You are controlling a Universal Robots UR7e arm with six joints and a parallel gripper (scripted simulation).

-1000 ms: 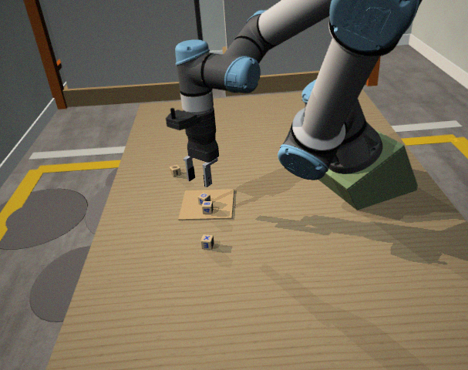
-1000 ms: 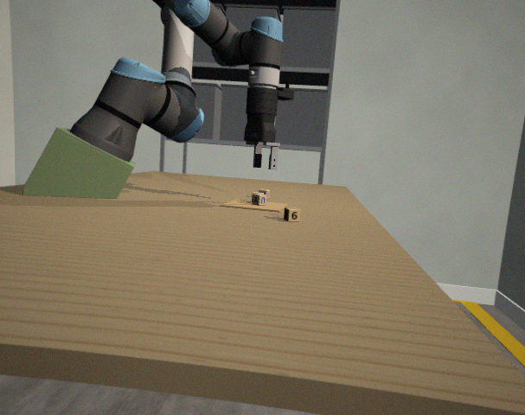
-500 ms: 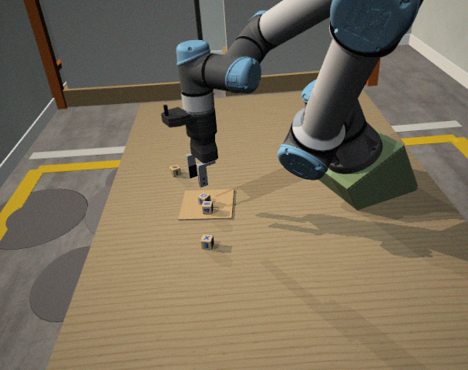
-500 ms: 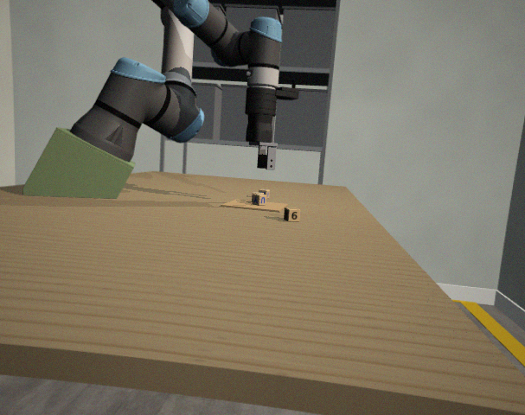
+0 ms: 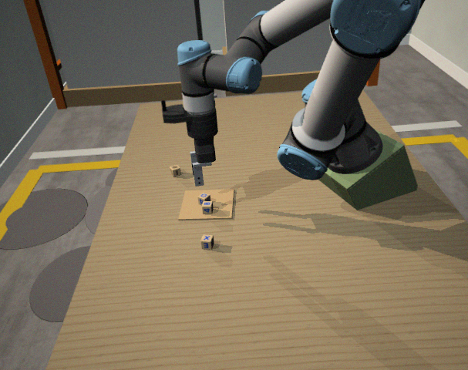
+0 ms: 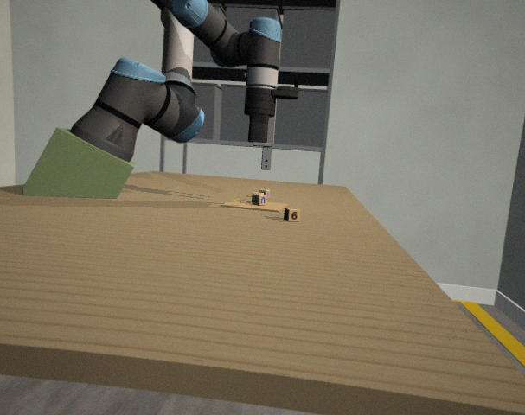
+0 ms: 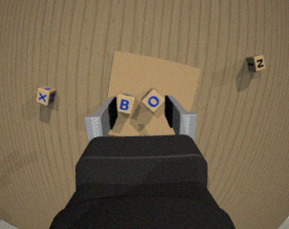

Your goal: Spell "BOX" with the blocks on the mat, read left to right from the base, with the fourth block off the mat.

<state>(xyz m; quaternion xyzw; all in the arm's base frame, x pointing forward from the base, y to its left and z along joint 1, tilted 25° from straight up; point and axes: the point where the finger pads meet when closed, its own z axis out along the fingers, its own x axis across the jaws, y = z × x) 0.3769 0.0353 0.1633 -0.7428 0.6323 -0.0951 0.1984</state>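
Now: hand 9 cm above the O block, 2 cm to the left of it and 1 cm past it. The rest, counted from my hand: B block 9 cm below, 2 cm to the left, 2 cm behind; X block 16 cm to the left, 10 cm below, 3 cm behind; mat 11 cm below, 2 cm to the right, 1 cm behind.
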